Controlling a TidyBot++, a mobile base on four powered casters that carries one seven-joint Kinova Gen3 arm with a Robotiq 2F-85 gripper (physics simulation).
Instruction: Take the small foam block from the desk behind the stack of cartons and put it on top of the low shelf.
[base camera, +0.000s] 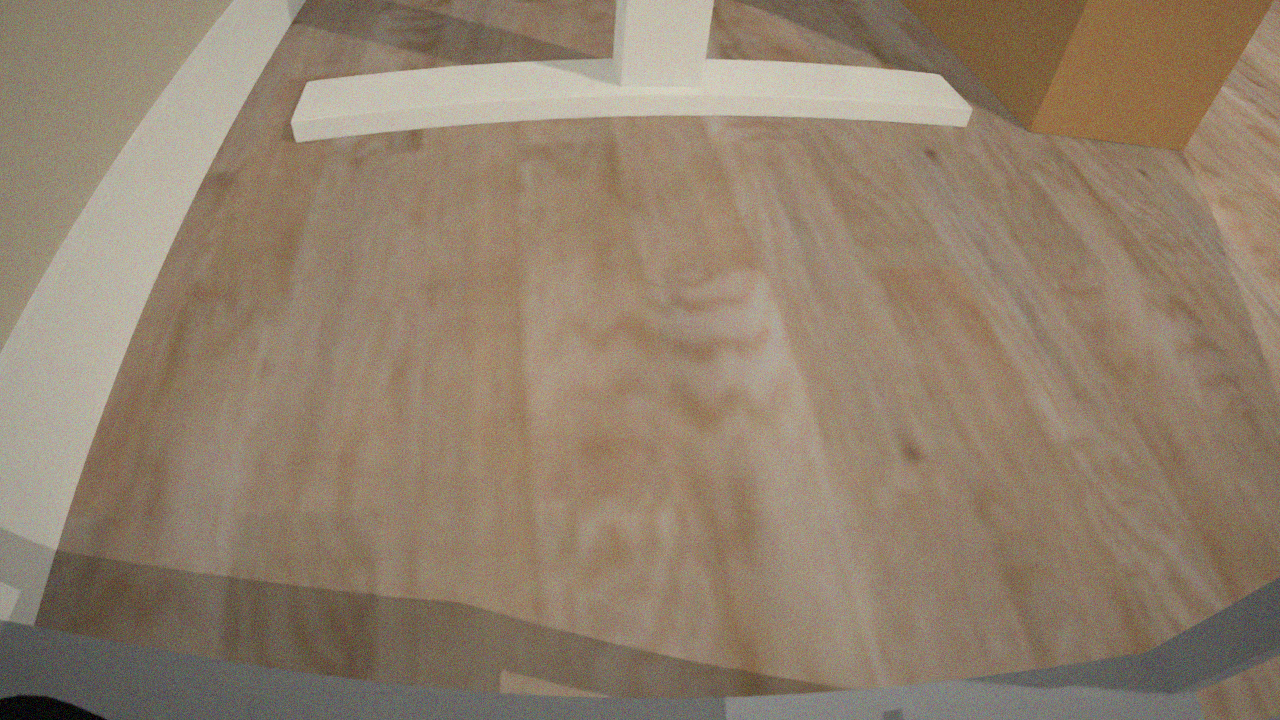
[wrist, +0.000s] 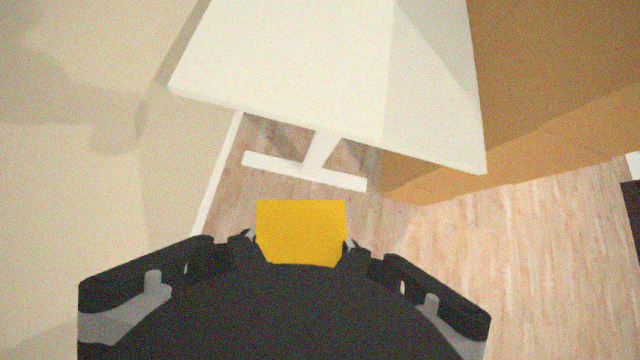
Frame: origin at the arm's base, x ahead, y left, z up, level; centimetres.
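Seen in the pictures: gripper, fingertip midpoint: (wrist: 300, 240).
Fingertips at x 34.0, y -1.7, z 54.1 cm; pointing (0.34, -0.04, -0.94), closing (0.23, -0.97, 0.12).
Note:
A point is followed by its place in that frame.
My gripper (wrist: 300, 240) {y -1.7, x 34.0, z 54.1 cm} is shut on the yellow foam block (wrist: 301, 230) {y -1.2, x 34.5, z 57.3 cm}, which sits between the fingertips in the wrist view. The block is held up in the air, over the floor just off the near end of the white desk (wrist: 300, 55) {y 9.9, x 74.3, z 32.3 cm}. The desk's foot (base camera: 501, 94) (wrist: 270, 161) and its upright leg (base camera: 664, 40) {y -5.2, x 70.8, z -32.2 cm} (wrist: 320, 152) {y -5.4, x 70.9, z -4.6 cm} stand on the floor. The stack of cartons (base camera: 1136, 71) {y -61.7, x 78.3, z -29.5 cm} (wrist: 555, 75) {y -47.4, x 88.0, z 47.0 cm} stands right beside the desk, on its right side. The low shelf does not show in either view.
A wall (base camera: 71, 107) {y 36.4, x 46.8, z -24.9 cm} (wrist: 60, 200) {y 33.8, x 27.7, z 32.2 cm} with a white baseboard (base camera: 116, 241) {y 34.6, x 43.1, z -33.8 cm} (wrist: 217, 175) {y 35.9, x 53.1, z -34.5 cm} runs along the left. The wood floor (base camera: 626, 358) {y -2.3, x 39.1, z -39.7 cm} (wrist: 525, 260) {y -165.3, x 72.7, z -39.7 cm} lies between the base and the desk's foot. A dark object (wrist: 632, 210) {y -299.2, x 156.3, z -36.0 cm} and a white one (wrist: 634, 165) {y -320.2, x 213.7, z -35.8 cm} show partly at the right edge.

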